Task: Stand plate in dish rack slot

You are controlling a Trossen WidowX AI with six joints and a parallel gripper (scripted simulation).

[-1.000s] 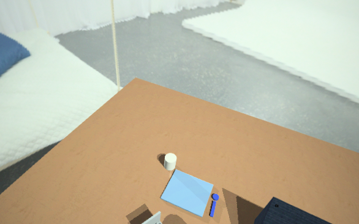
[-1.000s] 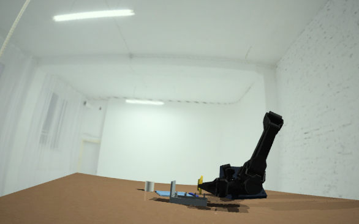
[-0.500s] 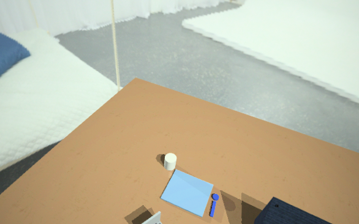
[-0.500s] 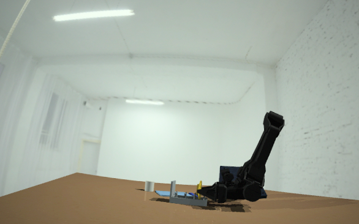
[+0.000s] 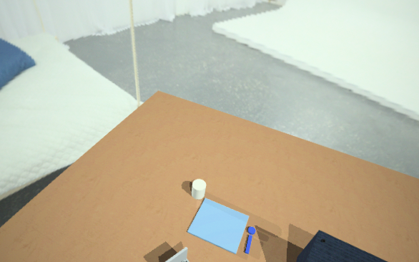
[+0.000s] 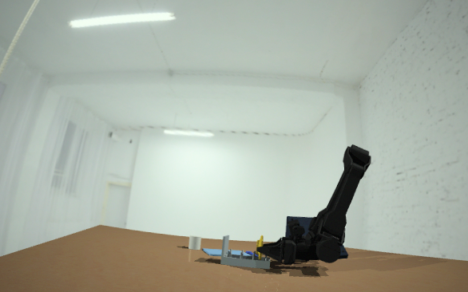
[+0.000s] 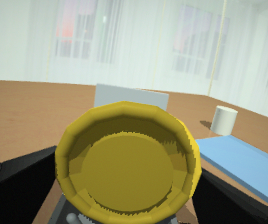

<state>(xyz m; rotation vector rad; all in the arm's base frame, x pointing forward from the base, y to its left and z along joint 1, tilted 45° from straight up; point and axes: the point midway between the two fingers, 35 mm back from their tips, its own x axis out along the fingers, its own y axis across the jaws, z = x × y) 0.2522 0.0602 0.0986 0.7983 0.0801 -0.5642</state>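
Now: the yellow plate 10 mm behind my gripper tip. Also, from my gripper tip: light blue mat 210 mm to the right, 50 mm below, 10 mm ahead; grey dish rack 30 mm below, 20 mm ahead, 10 mm to the right; blue spoon 210 mm to the right, 90 mm behind, 50 mm below.
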